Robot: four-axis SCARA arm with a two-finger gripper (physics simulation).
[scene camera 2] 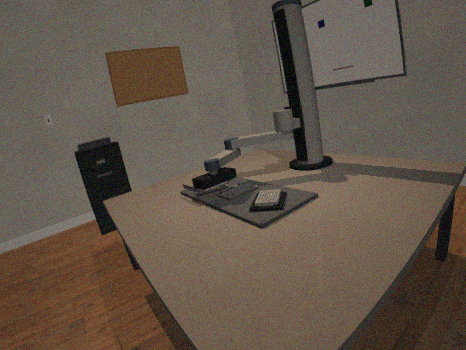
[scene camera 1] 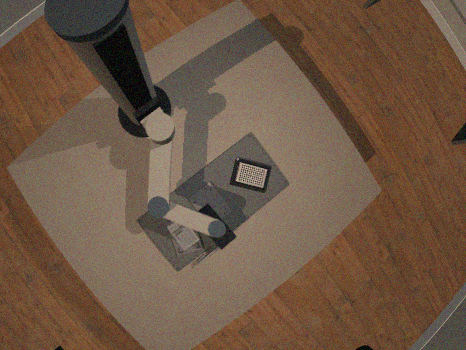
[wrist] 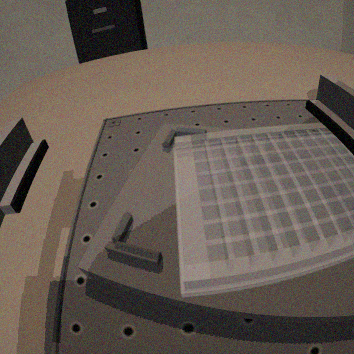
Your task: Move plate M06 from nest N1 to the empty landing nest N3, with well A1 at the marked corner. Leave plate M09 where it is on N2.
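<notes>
The clear gridded plate [scene camera 1: 184, 236] [wrist: 270, 200] sits at the left nest [wrist: 140, 205]. It is turned relative to the nest: its far-left corner is by one corner bracket, and its side stands clear of the near-left bracket. A pale-topped plate [scene camera 1: 251, 175] [scene camera 2: 269, 197] sits in a black surround on the right. The middle nest [scene camera 1: 217, 195] [scene camera 2: 238, 191], in shadow, holds no plate. Plate and nest labels are not readable. My gripper [scene camera 1: 192, 239] [wrist: 179, 99] is wide open at the clear plate, its fingers apart from it. The dark gripper body hides the clear plate in scene camera 2.
The nests stand on a grey perforated board [scene camera 1: 275, 175] [scene camera 2: 295, 200] [wrist: 107, 165] on the beige table [scene camera 1: 310, 220] [scene camera 2: 250, 270]. The arm column [scene camera 1: 115, 65] [scene camera 2: 302, 100] stands behind the board. A dark cabinet [scene camera 2: 102, 180] [wrist: 107, 30] stands beyond the table.
</notes>
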